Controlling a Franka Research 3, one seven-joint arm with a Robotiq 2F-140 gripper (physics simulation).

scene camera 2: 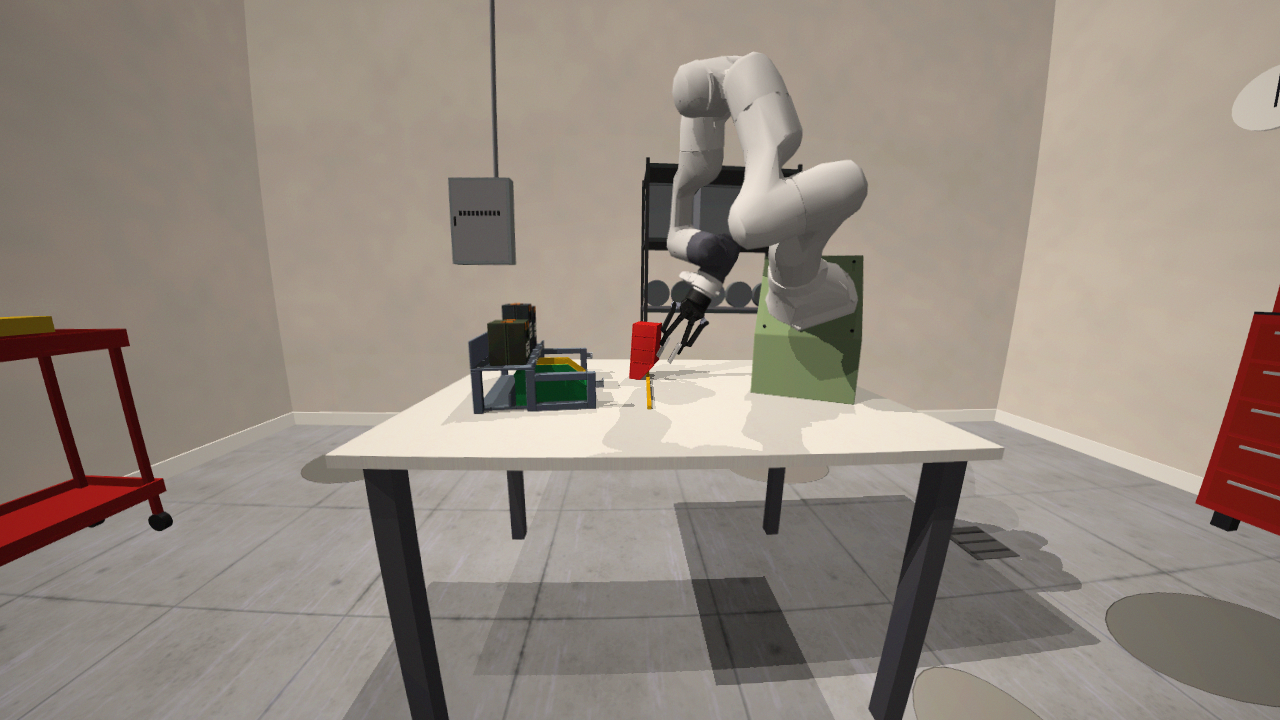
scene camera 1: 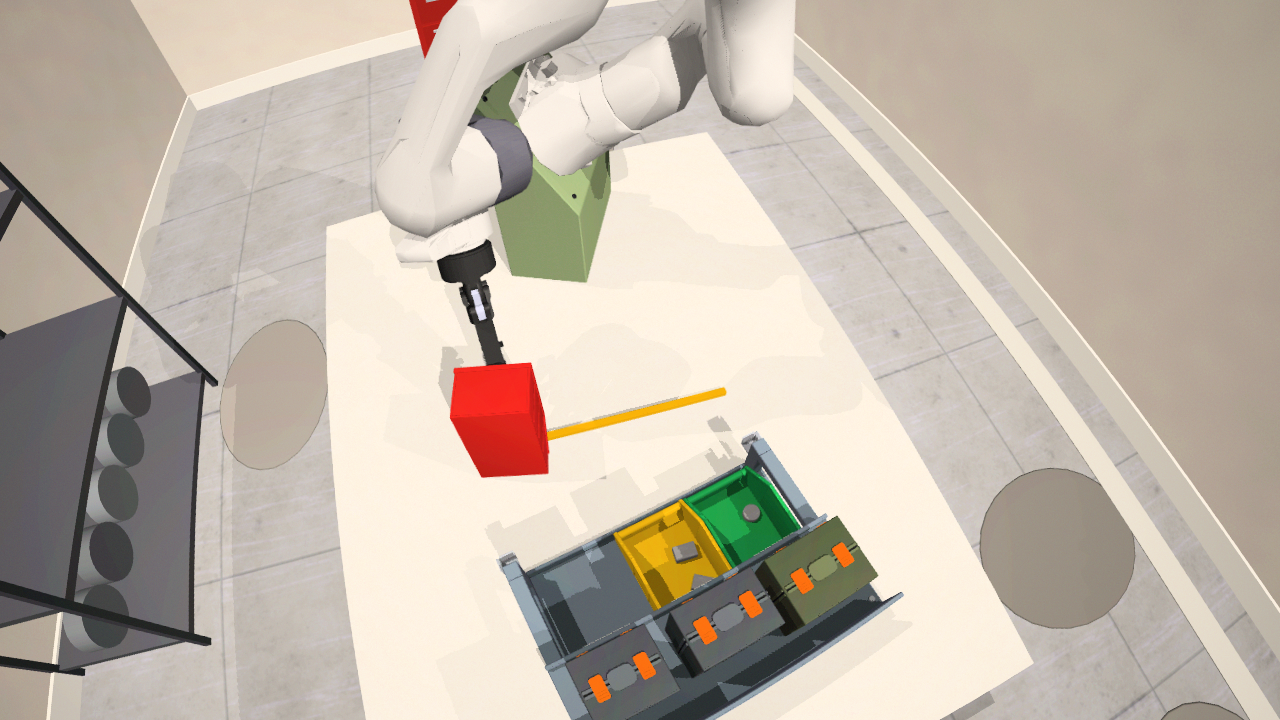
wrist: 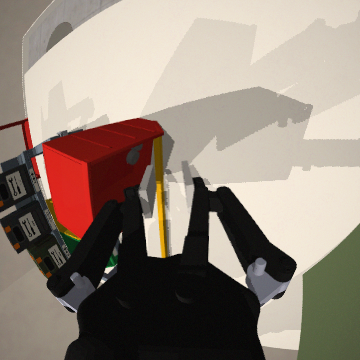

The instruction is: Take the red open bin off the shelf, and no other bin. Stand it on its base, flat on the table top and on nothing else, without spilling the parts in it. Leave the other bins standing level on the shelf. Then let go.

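Note:
The red bin (scene camera 1: 512, 443) (scene camera 2: 644, 347) (wrist: 70, 185) is off the shelf and stands tipped up on one end on the table top (scene camera 1: 716, 331), its open side towards the gripper. A grey round part (wrist: 133, 154) shows inside it in the wrist view. My gripper (scene camera 1: 494, 360) (wrist: 168, 173) is partly open with nothing between its fingers; its left finger in the wrist view is close to the bin's open side. Contact is unclear. The yellow bin (scene camera 1: 656, 559) and green bin (scene camera 1: 726, 512) stand level on the grey shelf (scene camera 1: 586, 595), each with parts in it.
A thin yellow bar (scene camera 1: 635, 413) (scene camera 2: 649, 394) (wrist: 160, 215) lies on the table from beside the red bin, and passes below the finger gap in the wrist view. Dark cases (scene camera 1: 727, 617) with orange latches stand on the shelf's upper level. The green robot mount (scene camera 1: 550, 232) stands behind.

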